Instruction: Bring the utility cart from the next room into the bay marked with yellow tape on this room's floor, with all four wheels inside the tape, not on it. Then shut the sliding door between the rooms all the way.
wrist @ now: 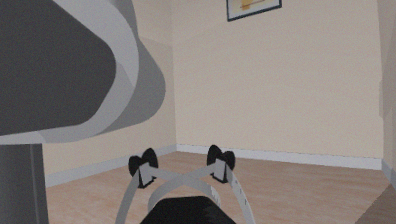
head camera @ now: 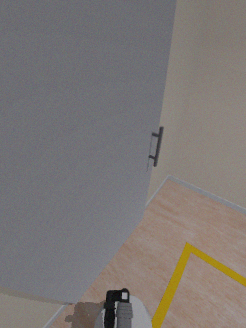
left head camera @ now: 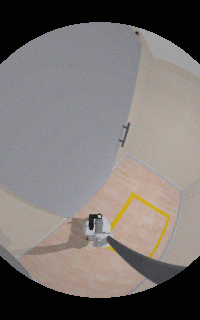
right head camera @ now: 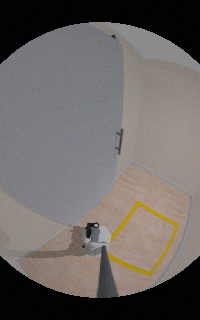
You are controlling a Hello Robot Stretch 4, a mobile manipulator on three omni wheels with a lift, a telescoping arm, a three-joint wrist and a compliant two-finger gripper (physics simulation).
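Frame: origin at the robot's base, x right, y ahead, z up, level; metres.
Where they show: gripper, fingertip midpoint: (wrist: 182, 158) (left head camera: 90, 240) (right head camera: 86, 248).
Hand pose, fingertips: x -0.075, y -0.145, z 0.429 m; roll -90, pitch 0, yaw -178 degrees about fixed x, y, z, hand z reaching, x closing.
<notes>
After its pixels a point has its place.
The grey sliding door (head camera: 75, 125) @[x -0.162, y 0.465, z 1.385 m] (left head camera: 60, 115) @[x -0.220, y 0.386, z 1.419 m] (right head camera: 60, 125) @[x -0.157, y 0.471, z 1.401 m] fills the left and upper part of the head views, close to the robot. Its dark bar handle (head camera: 159, 146) @[x 0.212, y 0.857, z 1.094 m] (left head camera: 125, 135) @[x 0.209, y 0.856, z 1.076 m] (right head camera: 120, 141) @[x 0.209, y 0.858, z 1.086 m] is upright near the door's right edge. No doorway opening shows beside it. The yellow tape (head camera: 172, 287) @[x 0.439, y 0.267, z -0.026 m] (left head camera: 150, 206) @[x 1.089, y 0.314, z -0.031 m] (right head camera: 157, 214) @[x 1.103, y 0.324, z -0.027 m] outlines the bay on the floor, right of the robot's base. No cart shows in any view. My gripper (wrist: 182, 158) @[x -0.075, y -0.145, z 0.430 m] is open and empty, its two dark fingertips well apart in the wrist view. It touches neither door nor handle.
Beige walls with pale skirting meet in a corner beyond the bay. In the wrist view, a framed picture (wrist: 254, 11) @[x -0.754, y -1.848, z 1.413 m] hangs on the far wall (wrist: 280, 85) @[x -0.930, y -1.743, z 0.674 m]. The robot's shadow falls on the floor to the left of its base in the left and right head views.
</notes>
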